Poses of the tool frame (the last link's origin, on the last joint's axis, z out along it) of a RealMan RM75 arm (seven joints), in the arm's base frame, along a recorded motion.
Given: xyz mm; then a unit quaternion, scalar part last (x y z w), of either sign.
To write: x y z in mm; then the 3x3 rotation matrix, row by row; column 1 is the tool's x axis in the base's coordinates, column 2 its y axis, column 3 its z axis. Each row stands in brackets. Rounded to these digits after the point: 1 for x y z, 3 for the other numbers.
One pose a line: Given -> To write
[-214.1 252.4 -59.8 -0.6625 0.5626 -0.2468 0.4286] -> [-214.1 252.4 -59.8], [[0.245 -0.534 0.809], [-0.957 0.000 0.290], [-0.155 -0.846 -0.511]]
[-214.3 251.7 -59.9 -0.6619 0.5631 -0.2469 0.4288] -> [-214.3 251.7 -59.9], [[0.244 -0.534 0.810], [-0.957 0.002 0.290], [-0.156 -0.846 -0.510]]
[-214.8 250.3 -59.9 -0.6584 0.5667 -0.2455 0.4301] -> [-214.8 250.3 -59.9], [[0.237 -0.535 0.811], [-0.958 0.012 0.288], [-0.164 -0.845 -0.509]]
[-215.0 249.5 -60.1 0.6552 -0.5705 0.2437 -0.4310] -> [-215.0 249.5 -60.1], [[0.230 -0.538 0.811], [-0.958 0.023 0.287], [-0.172 -0.843 -0.510]]
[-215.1 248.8 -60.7 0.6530 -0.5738 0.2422 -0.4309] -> [-215.1 248.8 -60.7], [[0.224 -0.541 0.811], [-0.958 0.030 0.285], [-0.178 -0.841 -0.511]]
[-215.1 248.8 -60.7 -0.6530 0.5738 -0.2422 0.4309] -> [-215.1 248.8 -60.7], [[0.224 -0.541 0.811], [-0.958 0.030 0.285], [-0.178 -0.841 -0.511]]
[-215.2 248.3 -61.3 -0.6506 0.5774 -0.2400 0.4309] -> [-215.2 248.3 -61.3], [[0.218 -0.545 0.810], [-0.958 0.038 0.284], [-0.185 -0.838 -0.513]]
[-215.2 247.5 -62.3 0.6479 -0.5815 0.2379 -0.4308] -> [-215.2 247.5 -62.3], [[0.211 -0.548 0.809], [-0.958 0.047 0.282], [-0.193 -0.835 -0.516]]
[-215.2 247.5 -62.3 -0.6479 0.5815 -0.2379 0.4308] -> [-215.2 247.5 -62.3], [[0.211 -0.548 0.809], [-0.958 0.047 0.282], [-0.193 -0.835 -0.516]]
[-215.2 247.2 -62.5 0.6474 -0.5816 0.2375 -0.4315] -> [-215.2 247.2 -62.5], [[0.211 -0.548 0.809], [-0.958 0.049 0.282], [-0.194 -0.835 -0.515]]
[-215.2 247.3 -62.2 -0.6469 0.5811 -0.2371 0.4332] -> [-215.2 247.3 -62.2], [[0.212 -0.546 0.810], [-0.957 0.051 0.285], [-0.197 -0.836 -0.512]]
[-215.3 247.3 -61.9 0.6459 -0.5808 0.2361 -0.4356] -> [-215.3 247.3 -61.9], [[0.214 -0.545 0.811], [-0.956 0.054 0.288], [-0.201 -0.837 -0.509]]
